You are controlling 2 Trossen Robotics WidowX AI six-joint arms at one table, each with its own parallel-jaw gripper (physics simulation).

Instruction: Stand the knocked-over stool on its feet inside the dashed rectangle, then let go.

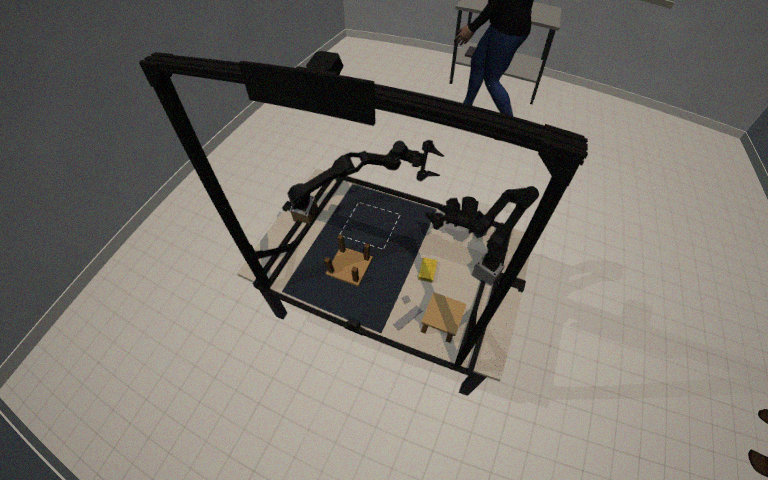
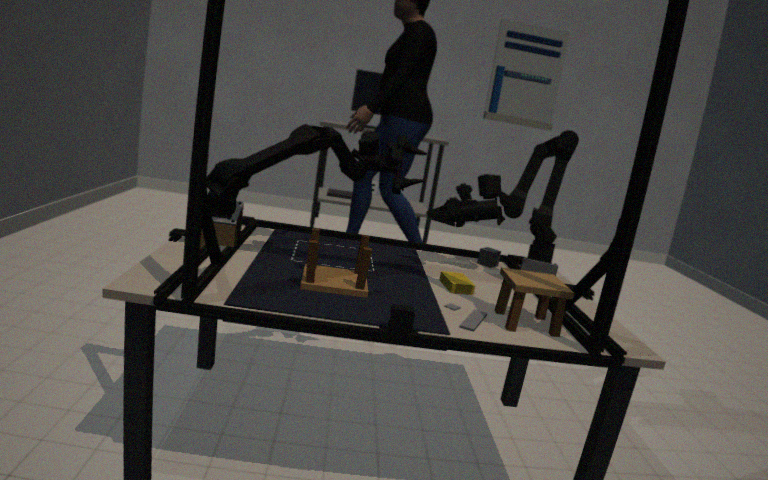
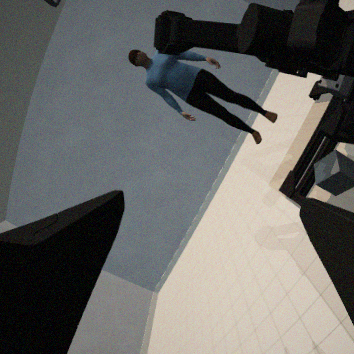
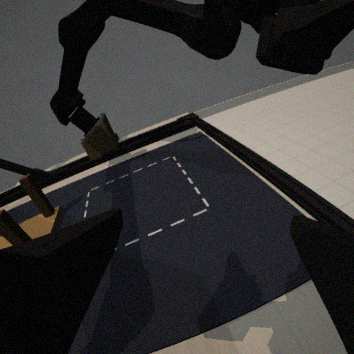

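Where they show: left gripper, fingertip midpoint: (image 1: 441,166) (image 2: 425,167) (image 3: 214,202); right gripper, fingertip midpoint: (image 1: 430,210) (image 2: 428,215) (image 4: 207,220); left arm's base, link origin: (image 1: 302,203) (image 2: 221,210) (image 4: 91,126); right arm's base, link origin: (image 1: 490,264) (image 2: 539,262).
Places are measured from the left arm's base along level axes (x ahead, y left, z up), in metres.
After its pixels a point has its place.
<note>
The knocked-over stool (image 1: 349,267) @(y -0.190, x 0.334, z -0.086 m) (image 2: 334,290) @(y -0.257, x 0.328, z -0.094 m) (image 4: 35,226) @(y -0.148, x 0.296, z -0.086 m) lies upside down on the dark mat (image 1: 362,310) @(y -0.351, x 0.467, z -0.101 m) (image 2: 266,295) @(y -0.328, x 0.182, z -0.101 m), its seat flat and its four legs pointing up. It lies outside the dashed rectangle (image 1: 399,215) @(y 0.179, x 0.428, z -0.099 m) (image 4: 207,206) @(y 0.187, x 0.422, z -0.101 m), nearer the front edge of the table. My left gripper (image 1: 439,164) @(y 0.306, x 0.576, z 0.170 m) (image 2: 422,166) @(y 0.306, x 0.576, z 0.170 m) (image 3: 214,202) @(y 0.306, x 0.576, z 0.170 m) is open and empty, high above and beyond the far table edge, away from the stool. My right gripper (image 1: 431,219) @(y 0.148, x 0.586, z 0.041 m) (image 2: 430,213) @(y 0.148, x 0.586, z 0.041 m) (image 4: 206,220) @(y 0.148, x 0.586, z 0.041 m) is open and empty in the air by the right side of the mat, pointing toward the rectangle.
A second stool (image 1: 444,313) @(y -0.291, x 0.785, z 0.006 m) (image 2: 535,283) @(y -0.323, x 0.770, z 0.006 m) stands upright at the right front. A yellow block (image 1: 427,269) @(y -0.078, x 0.655, z -0.078 m) (image 2: 457,283) @(y -0.123, x 0.644, z -0.078 m) lies beside the mat. Flat grey pieces (image 1: 407,318) @(y -0.316, x 0.650, z -0.100 m) (image 2: 473,320) @(y -0.322, x 0.647, z -0.100 m) lie near it. A grey block (image 2: 488,256) @(y 0.200, x 0.811, z -0.071 m) sits farther back. A black frame (image 1: 206,175) @(y -0.420, x 0.044, z 0.576 m) (image 2: 651,141) @(y -0.448, x 0.891, z 0.356 m) surrounds the table.
</note>
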